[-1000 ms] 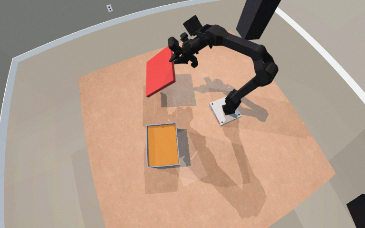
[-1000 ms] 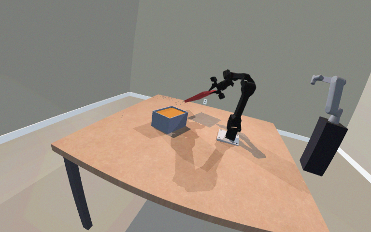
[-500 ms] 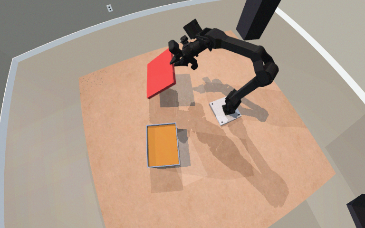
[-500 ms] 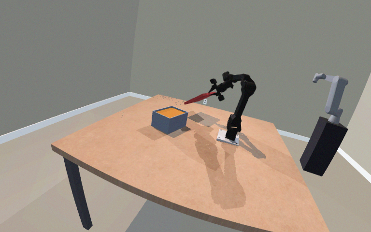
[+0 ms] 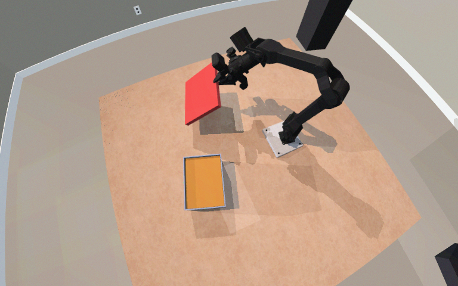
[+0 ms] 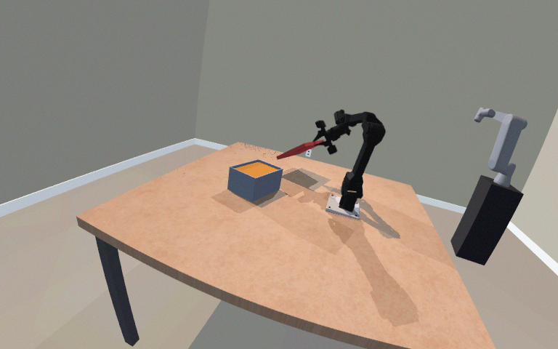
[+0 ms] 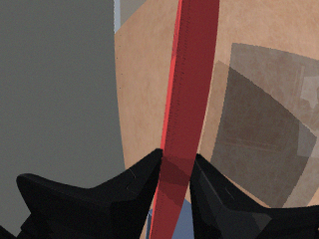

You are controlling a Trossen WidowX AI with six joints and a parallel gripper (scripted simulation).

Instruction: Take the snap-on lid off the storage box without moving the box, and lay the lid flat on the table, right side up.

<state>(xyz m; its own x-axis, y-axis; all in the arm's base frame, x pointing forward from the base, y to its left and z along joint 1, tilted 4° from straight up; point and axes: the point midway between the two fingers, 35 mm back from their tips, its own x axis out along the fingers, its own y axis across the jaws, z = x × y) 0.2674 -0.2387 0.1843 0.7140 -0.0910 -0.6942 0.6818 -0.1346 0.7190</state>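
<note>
My gripper tip is now 7 cm short of the red lid, 1 cm to the left of it and 5 cm above it. Also, from my gripper tip: blue-grey storage box: 13 cm ahead, 36 cm to the left, 14 cm below.
</note>
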